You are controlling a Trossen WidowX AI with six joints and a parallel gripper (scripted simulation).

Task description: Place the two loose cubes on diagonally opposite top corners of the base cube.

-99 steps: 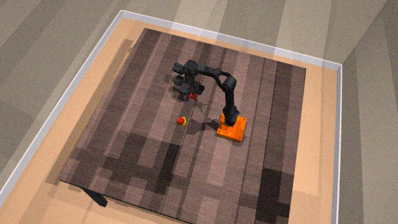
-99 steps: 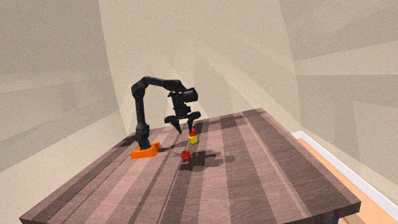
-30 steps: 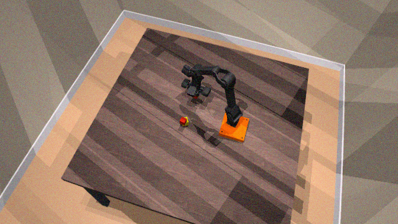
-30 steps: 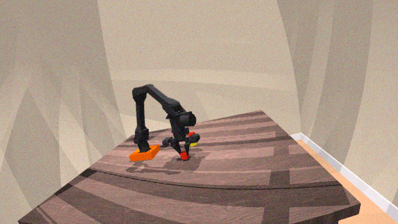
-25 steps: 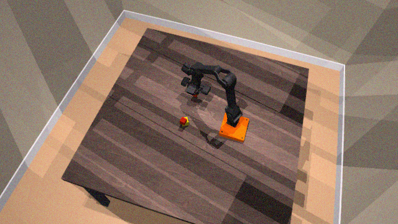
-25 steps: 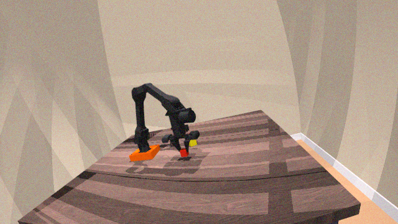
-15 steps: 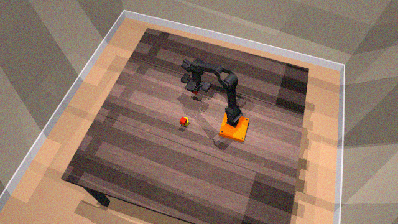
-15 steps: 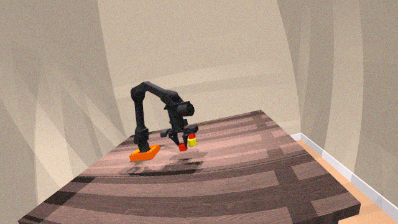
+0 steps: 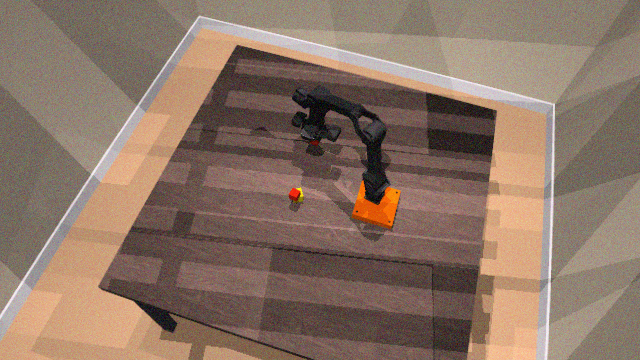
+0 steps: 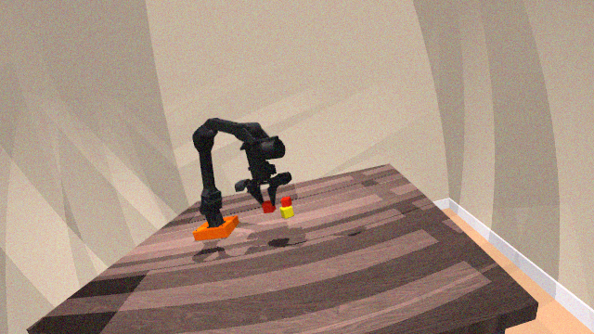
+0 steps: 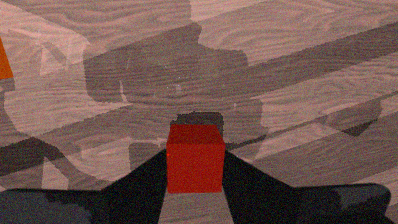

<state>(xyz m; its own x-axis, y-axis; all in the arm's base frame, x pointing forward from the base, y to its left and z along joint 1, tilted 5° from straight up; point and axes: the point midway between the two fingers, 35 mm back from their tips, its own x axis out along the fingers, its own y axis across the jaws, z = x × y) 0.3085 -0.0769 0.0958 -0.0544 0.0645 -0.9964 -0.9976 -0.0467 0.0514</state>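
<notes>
Now: gripper tip 21 cm to the right of the yellow cube, 10 cm above it and 3 cm past it.
</notes>
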